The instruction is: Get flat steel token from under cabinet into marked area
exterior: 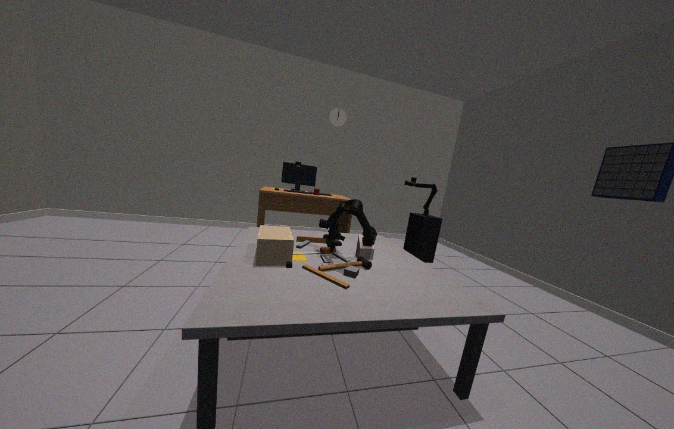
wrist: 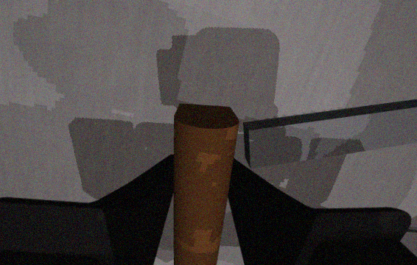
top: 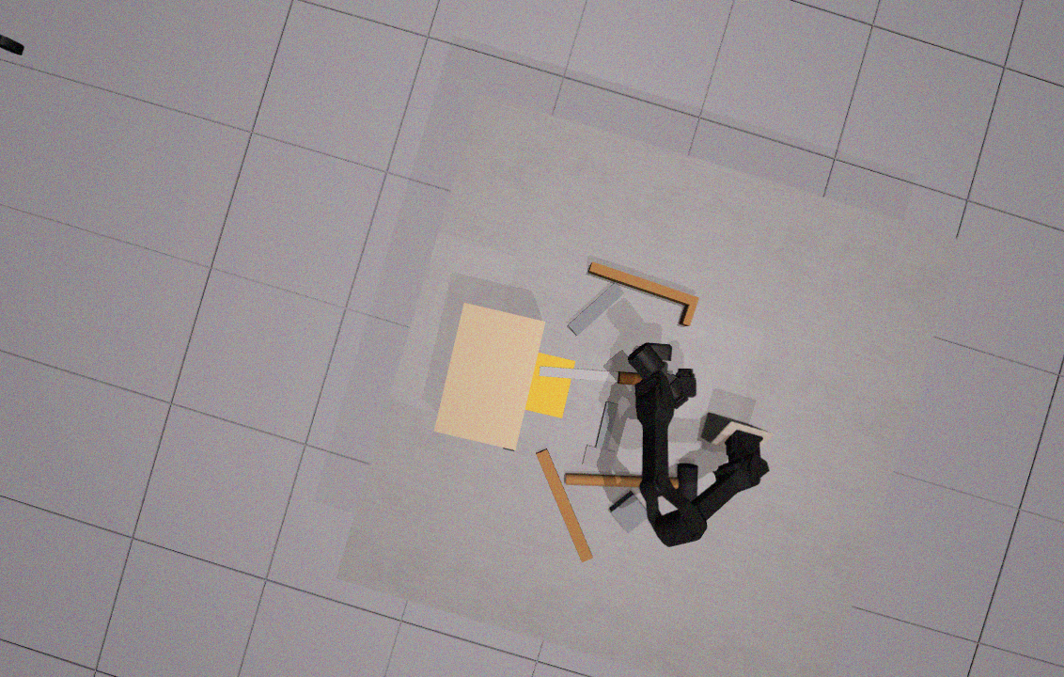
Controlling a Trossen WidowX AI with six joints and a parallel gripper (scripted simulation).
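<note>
The grey bar is 180 mm ahead of my gripper tip and 140 mm to the right of it. From my gripper tip the other things lie so: grey l-shaped bracket 180 mm to the left, 70 mm ahead; then grey block 330 mm to the left, 50 mm behind, 10 mm above; then wooden stick 370 mm to the left, 110 mm ahead.
</note>
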